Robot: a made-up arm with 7 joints. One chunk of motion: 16 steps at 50 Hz.
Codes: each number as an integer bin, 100 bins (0 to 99) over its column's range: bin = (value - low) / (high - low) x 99, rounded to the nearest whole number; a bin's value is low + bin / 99 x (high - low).
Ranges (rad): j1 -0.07..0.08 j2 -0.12..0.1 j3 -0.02..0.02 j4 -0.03..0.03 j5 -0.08..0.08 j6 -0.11..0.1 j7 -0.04..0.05
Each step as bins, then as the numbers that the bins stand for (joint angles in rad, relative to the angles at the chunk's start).
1 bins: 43 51 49 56 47 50 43
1 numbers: -0.0048 -0.0067 -0.0002 0.0039 -0.0040 -0.0039 -0.0009
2 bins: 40 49 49 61 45 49 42
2 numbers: -0.0094 -0.0111 -0.0002 0.0070 -0.0073 -0.0061 -0.0018
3 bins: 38 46 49 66 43 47 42
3 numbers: -0.0124 -0.0178 -0.0002 0.0100 -0.0105 -0.0103 -0.0018
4 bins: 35 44 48 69 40 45 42
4 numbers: -0.0170 -0.0222 -0.0006 0.0118 -0.0154 -0.0145 -0.0018
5 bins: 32 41 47 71 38 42 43
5 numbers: -0.0215 -0.0289 -0.0010 0.0130 -0.0186 -0.0209 -0.0009
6 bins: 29 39 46 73 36 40 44
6 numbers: -0.0261 -0.0333 -0.0014 0.0142 -0.0218 -0.0252 0.0000
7 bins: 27 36 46 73 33 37 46
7 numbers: -0.0291 -0.0400 -0.0014 0.0142 -0.0267 -0.0315 0.0018
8 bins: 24 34 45 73 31 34 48
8 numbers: -0.0336 -0.0444 -0.0018 0.0142 -0.0299 -0.0379 0.0036
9 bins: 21 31 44 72 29 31 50
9 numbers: -0.0382 -0.0511 -0.0022 0.0136 -0.0331 -0.0442 0.0055
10 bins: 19 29 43 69 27 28 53
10 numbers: -0.0412 -0.0556 -0.0026 0.0118 -0.0364 -0.0506 0.0082
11 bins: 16 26 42 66 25 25 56
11 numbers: -0.0458 -0.0622 -0.0030 0.0100 -0.0396 -0.0570 0.0109
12 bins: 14 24 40 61 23 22 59
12 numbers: -0.0488 -0.0667 -0.0038 0.0070 -0.0428 -0.0633 0.0136
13 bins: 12 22 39 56 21 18 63
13 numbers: -0.0518 -0.0711 -0.0042 0.0039 -0.0461 -0.0718 0.0173
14 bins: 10 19 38 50 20 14 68
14 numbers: -0.0548 -0.0778 -0.0046 0.0003 -0.0477 -0.0803 0.0218
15 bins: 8 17 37 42 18 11 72
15 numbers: -0.0579 -0.0822 -0.0051 -0.0045 -0.0509 -0.0867 0.0255
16 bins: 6 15 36 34 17 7 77
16 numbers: -0.0609 -0.0867 -0.0055 -0.0094 -0.0525 -0.0952 0.0300
